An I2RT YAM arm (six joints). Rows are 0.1 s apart.
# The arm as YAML. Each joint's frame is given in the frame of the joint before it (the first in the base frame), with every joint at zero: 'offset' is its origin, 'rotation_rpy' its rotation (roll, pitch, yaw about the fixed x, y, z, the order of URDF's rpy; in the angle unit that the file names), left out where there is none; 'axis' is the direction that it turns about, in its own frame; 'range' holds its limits. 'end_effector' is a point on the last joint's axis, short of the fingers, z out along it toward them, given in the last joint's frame.
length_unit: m
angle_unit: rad
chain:
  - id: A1
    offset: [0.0, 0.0, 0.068]
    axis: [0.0, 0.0, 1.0]
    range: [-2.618, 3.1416]
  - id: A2
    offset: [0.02, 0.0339, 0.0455]
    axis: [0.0, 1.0, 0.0]
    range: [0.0, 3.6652]
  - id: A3
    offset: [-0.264, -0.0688, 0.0]
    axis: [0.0, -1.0, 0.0]
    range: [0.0, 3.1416]
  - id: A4
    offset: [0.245, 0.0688, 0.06]
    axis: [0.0, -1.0, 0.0]
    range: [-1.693, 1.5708]
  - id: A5
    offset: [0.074, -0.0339, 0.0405]
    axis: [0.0, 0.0, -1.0]
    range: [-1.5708, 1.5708]
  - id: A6
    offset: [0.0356, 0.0, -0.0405]
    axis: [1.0, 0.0, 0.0]
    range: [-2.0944, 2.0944]
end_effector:
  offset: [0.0, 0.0, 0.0]
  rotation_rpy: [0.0, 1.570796, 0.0]
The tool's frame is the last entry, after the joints.
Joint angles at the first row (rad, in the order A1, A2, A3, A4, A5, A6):
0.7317 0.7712 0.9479 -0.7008 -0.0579 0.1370
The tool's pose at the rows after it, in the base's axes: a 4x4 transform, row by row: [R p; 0 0 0 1], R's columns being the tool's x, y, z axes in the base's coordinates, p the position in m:
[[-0.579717 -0.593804 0.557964 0.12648], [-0.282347 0.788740 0.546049 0.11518], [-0.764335 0.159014 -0.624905 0.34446], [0 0 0 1]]
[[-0.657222 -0.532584 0.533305 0.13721], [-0.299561 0.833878 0.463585 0.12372], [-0.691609 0.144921 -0.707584 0.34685], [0 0 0 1]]
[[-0.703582 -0.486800 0.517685 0.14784], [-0.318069 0.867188 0.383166 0.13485], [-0.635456 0.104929 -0.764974 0.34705], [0 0 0 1]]
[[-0.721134 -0.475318 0.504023 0.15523], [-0.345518 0.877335 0.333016 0.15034], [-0.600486 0.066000 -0.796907 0.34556], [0 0 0 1]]
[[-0.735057 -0.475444 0.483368 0.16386], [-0.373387 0.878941 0.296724 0.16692], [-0.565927 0.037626 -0.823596 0.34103], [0 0 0 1]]
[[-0.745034 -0.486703 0.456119 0.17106], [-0.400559 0.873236 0.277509 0.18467], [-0.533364 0.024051 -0.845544 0.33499], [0 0 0 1]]
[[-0.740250 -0.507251 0.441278 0.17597], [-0.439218 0.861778 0.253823 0.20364], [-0.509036 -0.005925 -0.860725 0.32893], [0 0 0 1]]
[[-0.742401 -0.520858 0.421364 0.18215], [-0.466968 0.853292 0.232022 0.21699], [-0.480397 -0.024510 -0.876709 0.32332], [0 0 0 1]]
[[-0.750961 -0.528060 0.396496 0.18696], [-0.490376 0.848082 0.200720 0.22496], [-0.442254 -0.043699 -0.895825 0.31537], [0 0 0 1]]
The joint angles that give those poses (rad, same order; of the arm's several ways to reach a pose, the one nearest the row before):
0.7317 0.8818 1.0308 -0.8244 -0.0335 0.1783
0.7366 0.9777 1.1109 -0.9193 0.0149 0.2214
0.7527 1.0680 1.1767 -0.9830 0.0743 0.2522
0.7897 1.1470 1.2262 -1.0117 0.1238 0.2744
0.8174 1.2272 1.2679 -1.0251 0.1501 0.2879
0.8459 1.3038 1.3050 -1.0292 0.1581 0.3003
0.8819 1.3779 1.3442 -1.0315 0.1803 0.3016
0.8956 1.4409 1.3811 -1.0418 0.1849 0.2969
0.9000 1.4886 1.4001 -1.0589 0.1869 0.2926

